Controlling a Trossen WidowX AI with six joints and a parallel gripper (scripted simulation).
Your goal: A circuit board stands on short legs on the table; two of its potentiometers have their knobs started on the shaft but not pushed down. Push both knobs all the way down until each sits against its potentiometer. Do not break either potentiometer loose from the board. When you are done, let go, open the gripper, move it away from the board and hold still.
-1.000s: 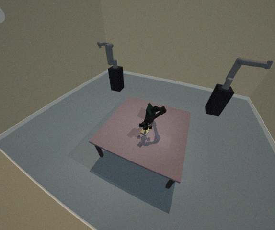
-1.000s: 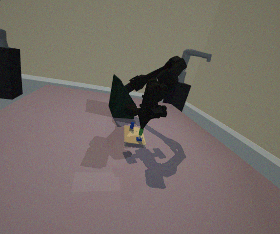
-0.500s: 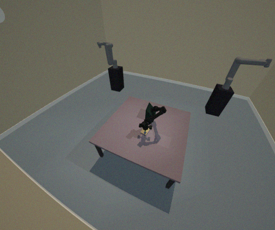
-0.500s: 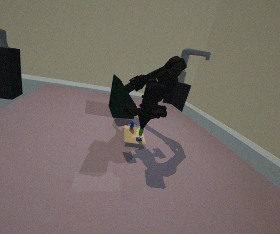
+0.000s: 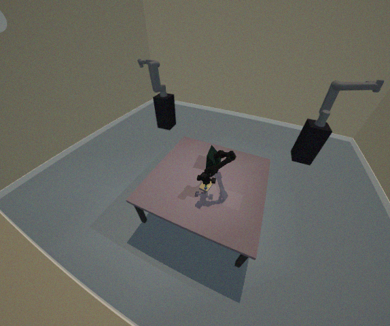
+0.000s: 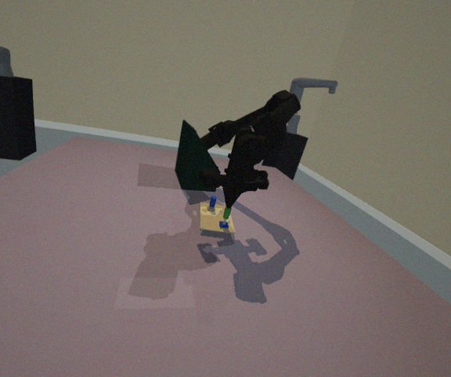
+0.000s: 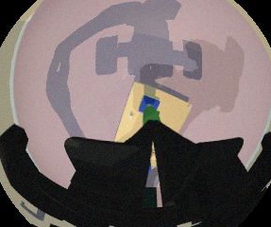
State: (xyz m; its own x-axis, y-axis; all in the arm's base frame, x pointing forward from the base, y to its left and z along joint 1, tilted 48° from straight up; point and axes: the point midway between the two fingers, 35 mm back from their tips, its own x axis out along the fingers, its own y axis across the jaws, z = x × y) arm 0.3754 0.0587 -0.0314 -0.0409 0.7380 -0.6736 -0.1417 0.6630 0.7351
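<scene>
Right now the blue knob is 90 mm behind my gripper tip, 10 mm to the right of it and 30 mm below it.
</scene>
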